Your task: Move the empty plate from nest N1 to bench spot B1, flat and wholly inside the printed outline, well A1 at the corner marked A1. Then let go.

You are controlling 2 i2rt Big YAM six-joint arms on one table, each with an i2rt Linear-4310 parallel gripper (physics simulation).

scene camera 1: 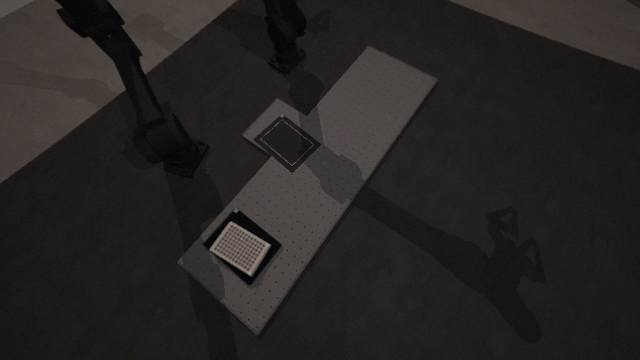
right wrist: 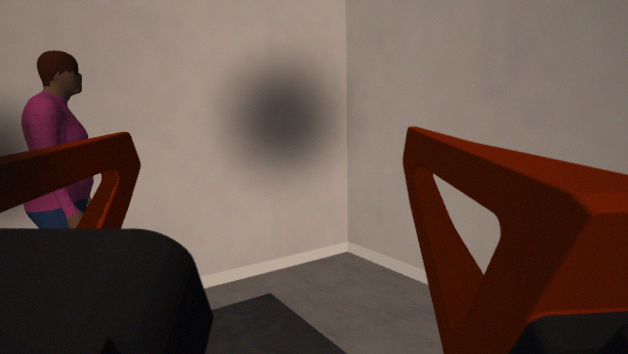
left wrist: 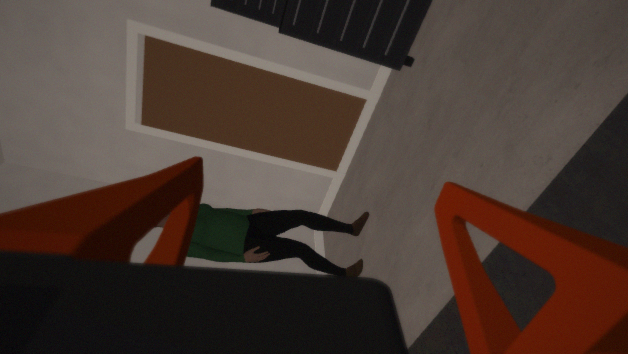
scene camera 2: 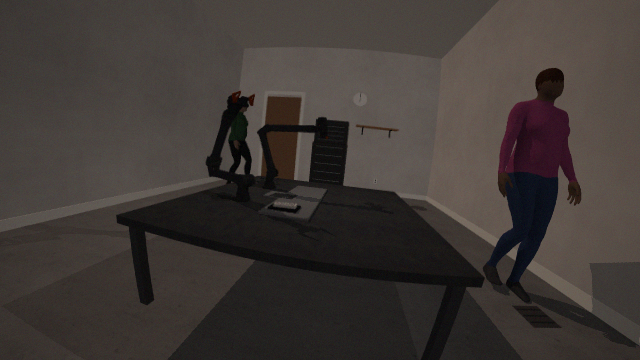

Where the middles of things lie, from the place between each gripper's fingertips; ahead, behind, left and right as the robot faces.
Now: the black mat with white outline (scene camera 1: 289, 144) 190 mm behind my left hand, 470 mm to the right of it and 520 mm below it. Round my left hand: white well plate (scene camera 1: 244, 250): 90 mm behind, 780 mm to the right, 500 mm below.
The white well plate is 640 mm below my right hand, 320 mm ahead of it and 60 mm to the right of it. From my right hand the other things lie so: black mat with white outline (660 mm below, 250 mm to the left, 210 mm ahead).
